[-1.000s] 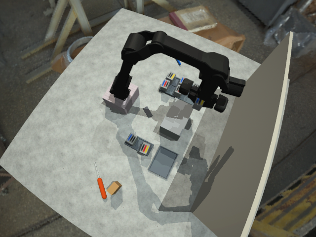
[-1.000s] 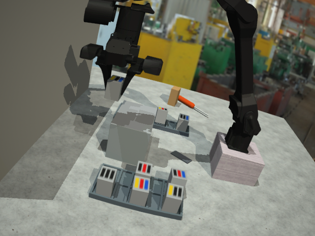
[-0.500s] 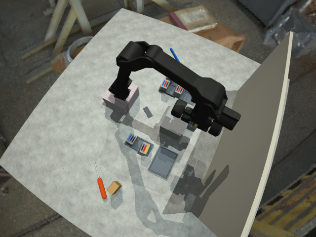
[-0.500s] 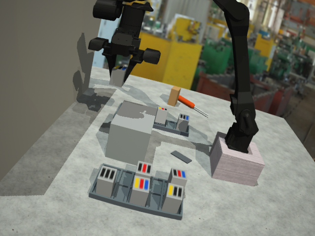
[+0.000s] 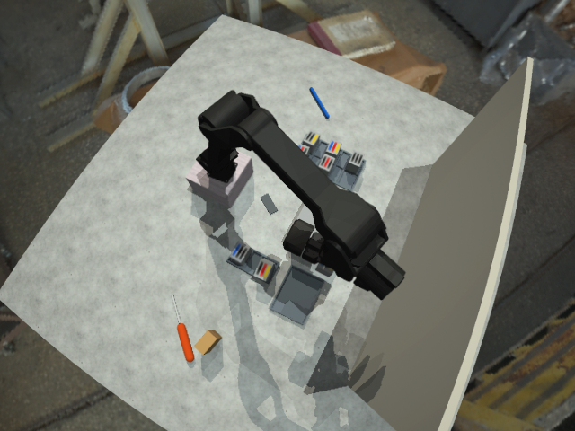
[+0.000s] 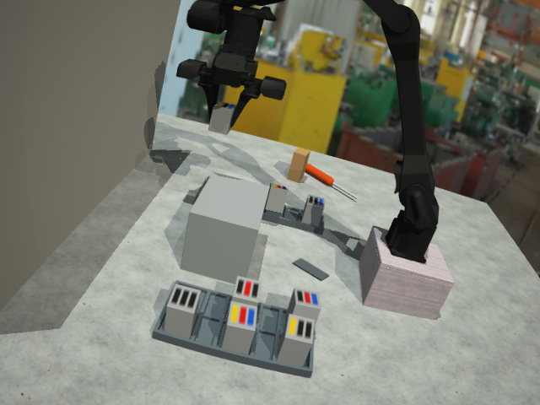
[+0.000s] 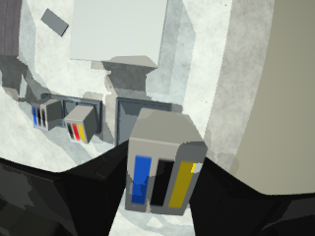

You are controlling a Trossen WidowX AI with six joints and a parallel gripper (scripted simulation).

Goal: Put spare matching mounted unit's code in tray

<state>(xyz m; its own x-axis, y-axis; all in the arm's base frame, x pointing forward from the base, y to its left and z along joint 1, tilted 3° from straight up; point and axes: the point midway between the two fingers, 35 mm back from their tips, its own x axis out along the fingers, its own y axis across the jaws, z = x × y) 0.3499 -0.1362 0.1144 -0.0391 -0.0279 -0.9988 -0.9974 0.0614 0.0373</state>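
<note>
My gripper tip is now 3 cm past the grey tray, 7 cm to the left of it and 17 cm above it. The rest, counted from my gripper tip: mounted unit: 5 cm behind, 14 cm to the left, 12 cm below; tall panel: 20 cm ahead, 12 cm to the left, 5 cm above; spare: 2 cm above.
</note>
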